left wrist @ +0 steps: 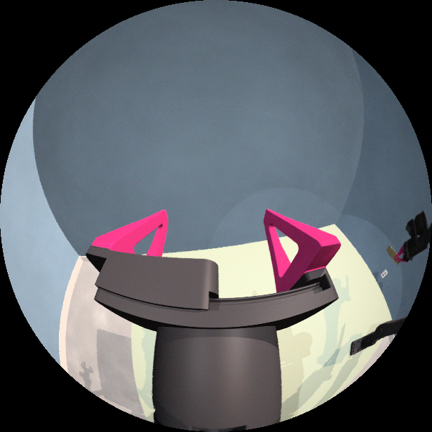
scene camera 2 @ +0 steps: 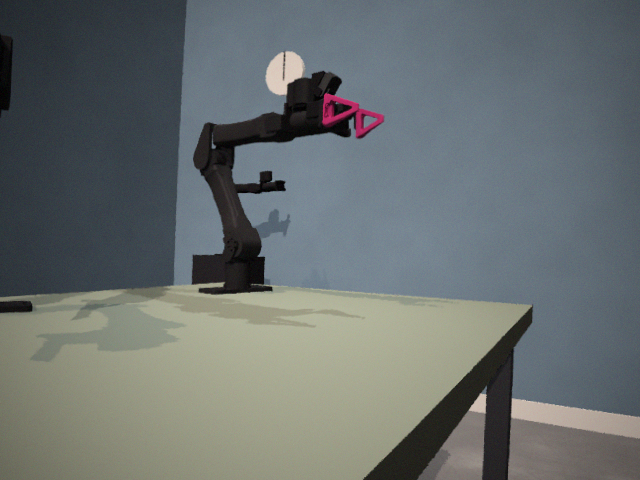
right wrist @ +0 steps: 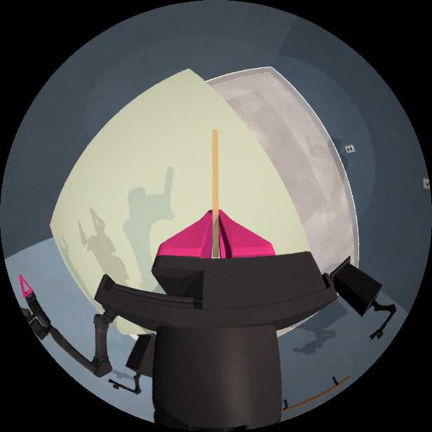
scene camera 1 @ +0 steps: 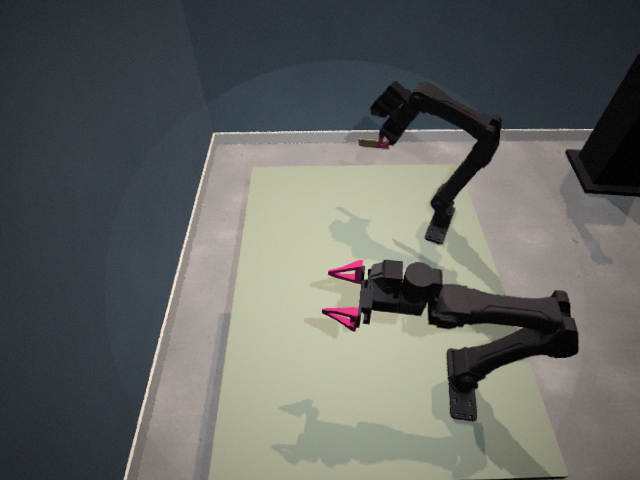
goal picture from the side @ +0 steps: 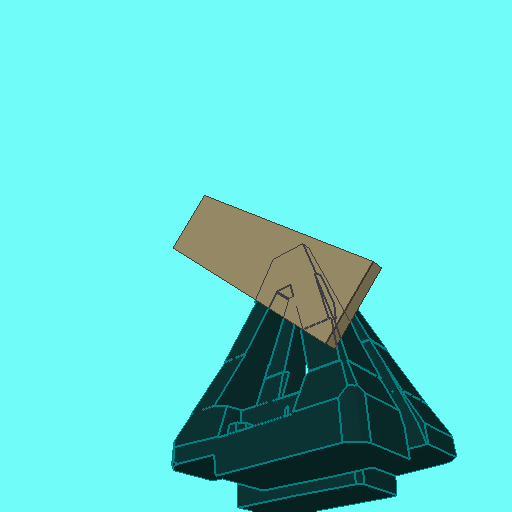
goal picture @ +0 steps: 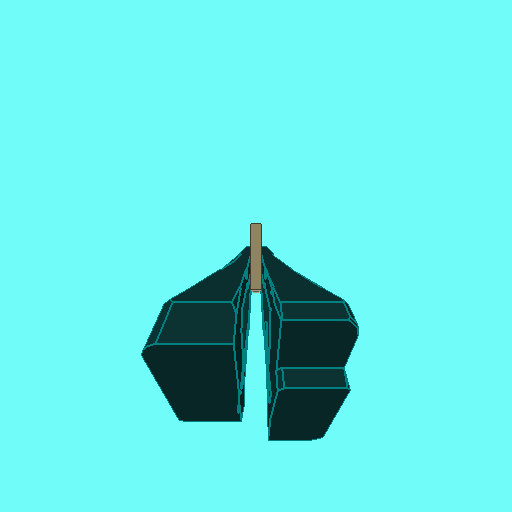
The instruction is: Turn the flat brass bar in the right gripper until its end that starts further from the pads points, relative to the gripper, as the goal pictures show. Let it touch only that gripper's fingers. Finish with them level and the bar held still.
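Seen in the pictures: left gripper, fingertip midpoint: (scene camera 2: 371,112) (scene camera 1: 325,291); right gripper, fingertip midpoint: (scene camera 1: 379,146); left arm's base, origin of the base link: (scene camera 2: 236,291) (scene camera 1: 460,383); right arm's base, origin of the base link: (scene camera 1: 440,223).
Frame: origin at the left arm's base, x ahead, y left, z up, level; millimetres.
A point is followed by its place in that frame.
Note:
The flat brass bar (scene camera 1: 368,142) {z 252, x 337, y -738 mm} (left wrist: 391,251) (right wrist: 215,170) is in my right gripper (scene camera 1: 383,140) {z 252, x 296, y -723 mm} (left wrist: 394,258) (right wrist: 215,215), which is shut on it above the table. In scene camera 1 its long part sticks out to the left of the fingers, with a short stub to their right. In the right wrist view it is edge-on and runs straight up past the fingertips, its lower end between the fingers. There the camera looks down on the table, and the fingers slant downward. My left gripper (scene camera 1: 325,291) {z 402, x 391, y 1 mm} (scene camera 2: 370,112) {z 402, x 391, y 1 mm} (left wrist: 215,214) is wide open and empty, apart from the bar.
The pale green table (scene camera 1: 289,361) {z 0, x 496, y 4 mm} (scene camera 2: 258,413) {z 0, x 683, y -594 mm} (right wrist: 115,140) lies below both arms. A tall black block (scene camera 1: 615,139) stands at the right in scene camera 1. A small dark arm (scene camera 2: 266,186) shows behind the left arm. Part of the left arm (right wrist: 75,350) shows low in the right wrist view.

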